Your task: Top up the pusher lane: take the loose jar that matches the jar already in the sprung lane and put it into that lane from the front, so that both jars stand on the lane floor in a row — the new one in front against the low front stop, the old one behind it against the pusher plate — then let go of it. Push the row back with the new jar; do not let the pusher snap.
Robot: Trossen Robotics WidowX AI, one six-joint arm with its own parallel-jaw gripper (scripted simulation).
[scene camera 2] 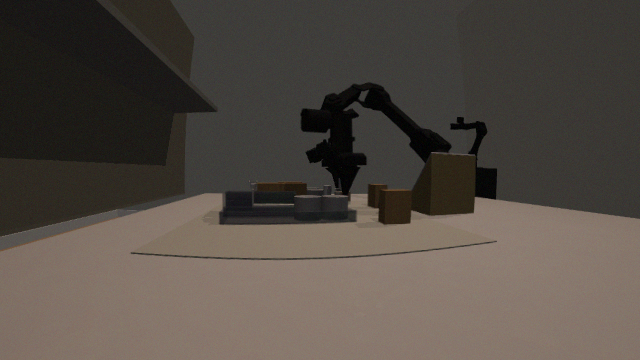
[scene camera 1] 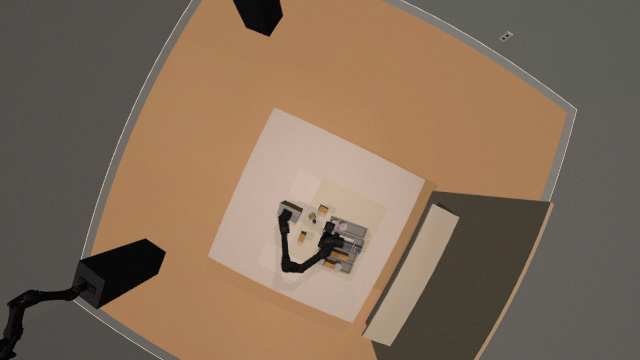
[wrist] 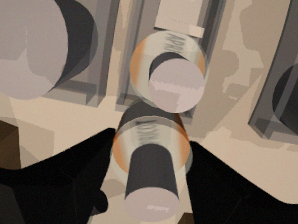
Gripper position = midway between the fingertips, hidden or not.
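Observation:
A brown box (scene camera 2: 394,205) is visible, as is my gripper (scene camera 2: 342,194). The gripper appears in the wrist view too (wrist: 151,142).

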